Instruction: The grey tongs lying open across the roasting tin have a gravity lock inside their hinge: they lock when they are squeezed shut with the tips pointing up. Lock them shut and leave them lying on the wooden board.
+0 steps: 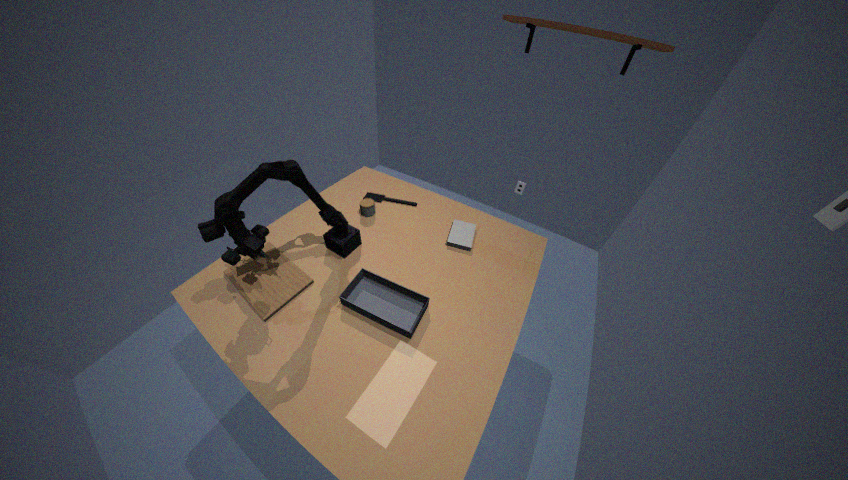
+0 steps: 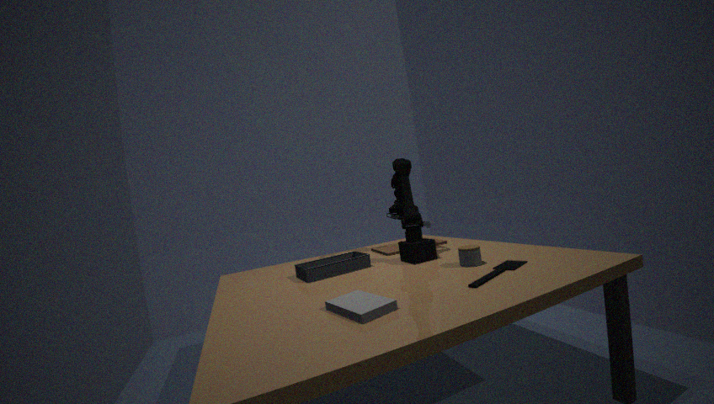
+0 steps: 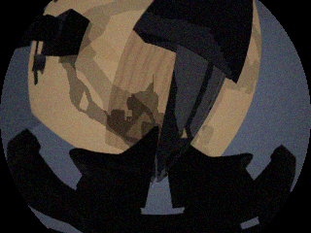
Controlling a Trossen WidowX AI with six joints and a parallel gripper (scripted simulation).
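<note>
The wooden board lies 120 mm below my gripper tip. Also, from my gripper tip: black spatula: 30 mm behind, 750 mm to the left, 120 mm below; then roasting tin: 470 mm ahead, 260 mm to the left, 100 mm below; then flat grey block: 470 mm ahead, 800 mm to the left, 110 mm below.
</note>
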